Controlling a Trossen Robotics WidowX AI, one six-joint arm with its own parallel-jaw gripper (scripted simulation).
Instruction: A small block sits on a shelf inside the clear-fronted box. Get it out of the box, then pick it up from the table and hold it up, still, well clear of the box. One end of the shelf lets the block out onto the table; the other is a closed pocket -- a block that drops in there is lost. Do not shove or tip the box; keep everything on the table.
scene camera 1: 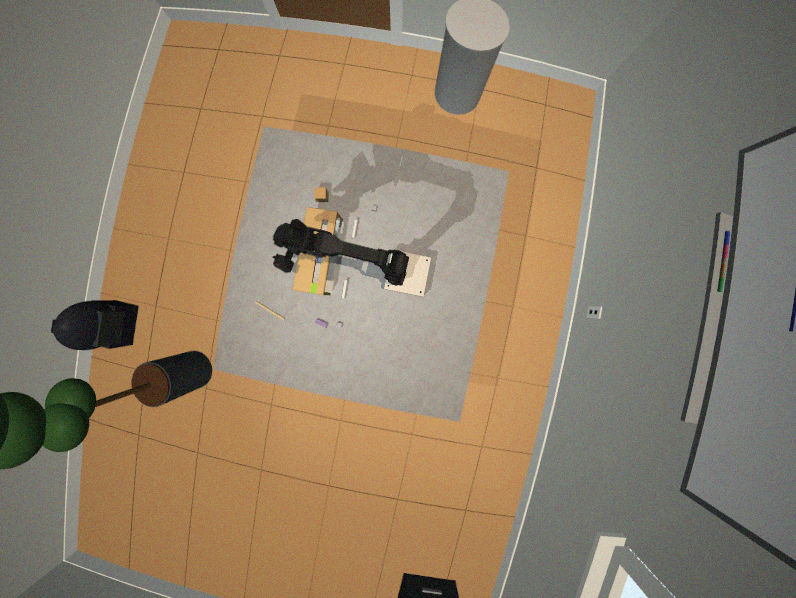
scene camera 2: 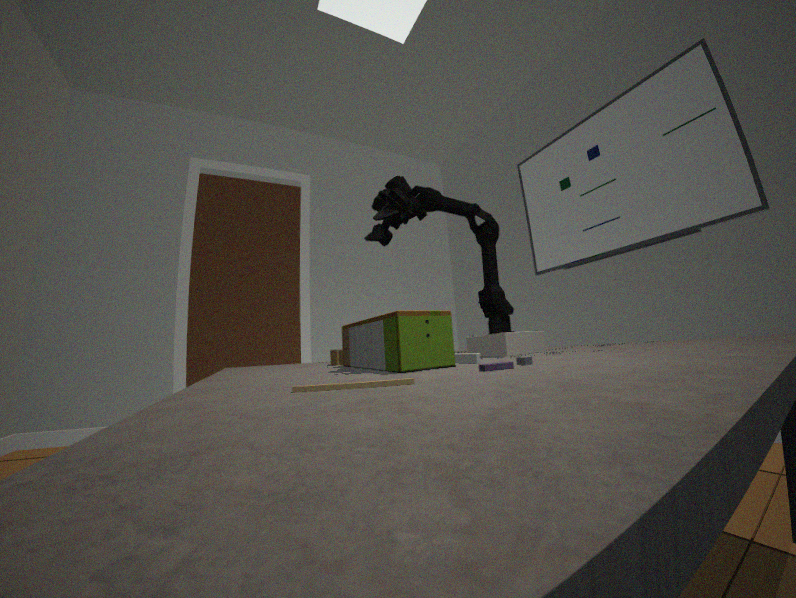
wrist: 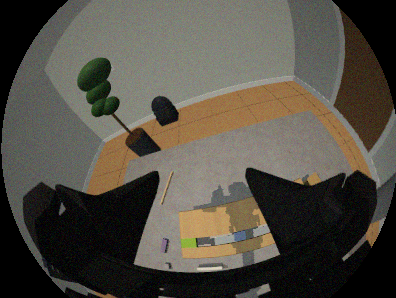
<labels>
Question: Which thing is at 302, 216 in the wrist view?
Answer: My gripper.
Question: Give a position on a thin wooden stick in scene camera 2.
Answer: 408, 381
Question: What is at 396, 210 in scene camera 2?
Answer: My gripper.
</labels>
